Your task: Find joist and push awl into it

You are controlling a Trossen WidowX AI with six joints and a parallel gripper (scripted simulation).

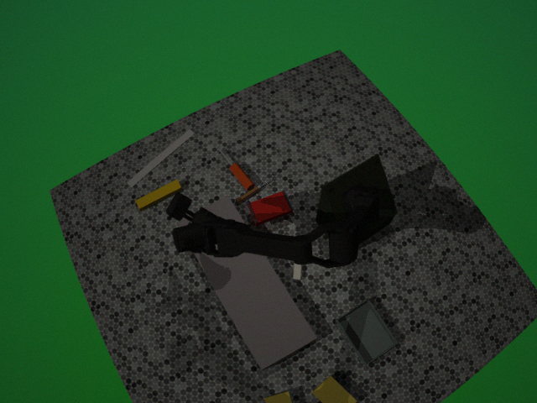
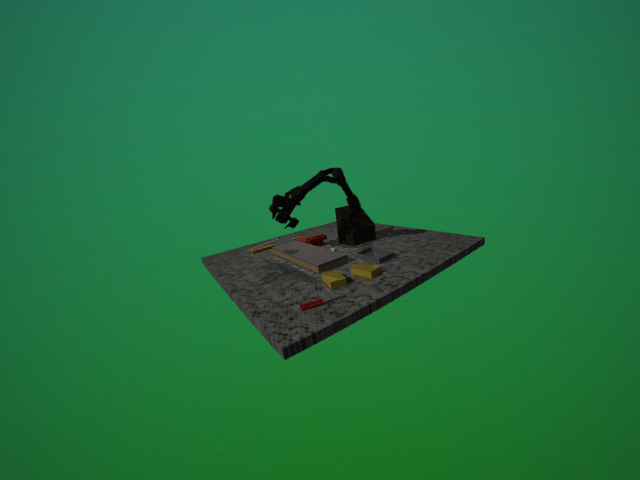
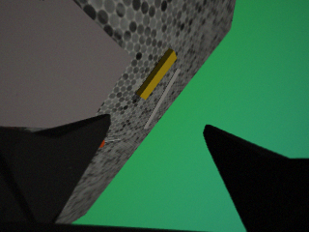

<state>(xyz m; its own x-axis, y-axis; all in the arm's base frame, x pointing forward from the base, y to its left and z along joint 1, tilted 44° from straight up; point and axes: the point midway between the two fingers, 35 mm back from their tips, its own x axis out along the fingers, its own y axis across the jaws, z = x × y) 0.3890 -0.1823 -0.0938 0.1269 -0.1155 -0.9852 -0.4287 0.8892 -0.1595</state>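
The red stud finder is 210 mm behind my gripper tip, 180 mm below it and 60 mm to the left of it. From my gripper tip the other things lie so: yellow bar (210 mm to the right, 180 mm below, 40 mm ahead); awl (230 mm behind, 180 mm below, 30 mm to the right); orange-handled tool (220 mm behind, 180 mm below, 160 mm to the right).
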